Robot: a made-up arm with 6 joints.
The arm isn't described. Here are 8 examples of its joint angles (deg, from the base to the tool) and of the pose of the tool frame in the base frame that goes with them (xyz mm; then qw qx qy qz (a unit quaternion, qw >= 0)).
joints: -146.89 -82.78 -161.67 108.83 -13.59 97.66
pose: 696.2 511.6 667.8 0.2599 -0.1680 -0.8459 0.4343
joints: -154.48 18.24 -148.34 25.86 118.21 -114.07
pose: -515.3 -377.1 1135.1 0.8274 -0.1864 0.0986 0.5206
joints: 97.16 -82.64 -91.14 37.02 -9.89 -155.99
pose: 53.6 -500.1 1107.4 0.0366 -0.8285 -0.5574 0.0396
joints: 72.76 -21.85 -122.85 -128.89 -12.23 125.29
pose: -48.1 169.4 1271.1 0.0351 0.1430 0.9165 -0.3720
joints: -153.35 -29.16 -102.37 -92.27 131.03 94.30
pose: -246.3 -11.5 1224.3 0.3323 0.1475 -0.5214 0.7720
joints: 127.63 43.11 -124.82 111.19 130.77 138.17
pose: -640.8 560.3 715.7 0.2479 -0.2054 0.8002 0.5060
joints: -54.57 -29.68 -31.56 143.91 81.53 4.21
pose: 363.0 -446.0 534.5 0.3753 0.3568 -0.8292 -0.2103
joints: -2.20 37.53 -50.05 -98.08 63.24 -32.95
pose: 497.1 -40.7 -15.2 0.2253 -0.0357 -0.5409 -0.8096
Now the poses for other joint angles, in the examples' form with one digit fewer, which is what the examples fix.
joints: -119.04 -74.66 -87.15 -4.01 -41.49 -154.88
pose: 200 266 1113 0.107 -0.064 -0.977 0.172
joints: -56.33 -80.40 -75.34 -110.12 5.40 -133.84
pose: -26 132 1104 0.118 -0.265 -0.944 -0.160
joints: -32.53 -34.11 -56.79 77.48 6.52 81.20
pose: 342 -330 839 0.481 0.255 -0.656 -0.523
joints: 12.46 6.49 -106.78 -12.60 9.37 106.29
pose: 620 126 1040 0.699 0.089 -0.709 0.040
